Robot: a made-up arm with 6 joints.
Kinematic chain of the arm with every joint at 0, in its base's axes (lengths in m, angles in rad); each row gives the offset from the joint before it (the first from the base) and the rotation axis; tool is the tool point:
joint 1: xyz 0 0 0.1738 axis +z
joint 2: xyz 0 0 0 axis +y
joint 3: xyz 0 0 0.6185 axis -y
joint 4: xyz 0 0 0 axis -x
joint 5: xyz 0.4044 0 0 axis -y
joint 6: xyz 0 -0.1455 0 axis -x
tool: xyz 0 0 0
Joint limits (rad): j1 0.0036..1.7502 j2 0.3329..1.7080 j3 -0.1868..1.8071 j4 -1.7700..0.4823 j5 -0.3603..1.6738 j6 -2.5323..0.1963
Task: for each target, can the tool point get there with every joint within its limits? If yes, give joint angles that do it. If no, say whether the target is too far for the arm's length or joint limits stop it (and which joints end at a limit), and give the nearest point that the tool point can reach.
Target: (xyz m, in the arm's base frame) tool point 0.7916 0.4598 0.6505
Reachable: yes | joints 0.6838 1.0423 1.5176 -0.1569 1.3401 -0.9301
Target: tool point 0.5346 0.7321 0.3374
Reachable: yes | joints 0.9724 0.9863 0.8979 -1.3677 0.3597 -2.0835
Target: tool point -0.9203 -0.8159 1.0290
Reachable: no: too far | nearest point 0.1744 -0.1283 1.1674 | short by 1.300 m
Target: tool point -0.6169 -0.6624 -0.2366
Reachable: no: joint limits stop it (at a limit: joint 1, joint 2, joint 3, joint 4) | nearest point -0.0906 0.3380 -0.2487 | short by 1.130 m
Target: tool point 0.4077 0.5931 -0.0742
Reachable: yes | joints 1.1010 1.3172 0.2896 -0.8588 1.0068 -0.1370
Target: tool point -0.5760 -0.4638 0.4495
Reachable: no: joint limits stop it (at a limit: joint 1, joint 2, joint 3, joint 4) | nearest point -0.1144 0.4694 0.4337 | short by 1.041 m
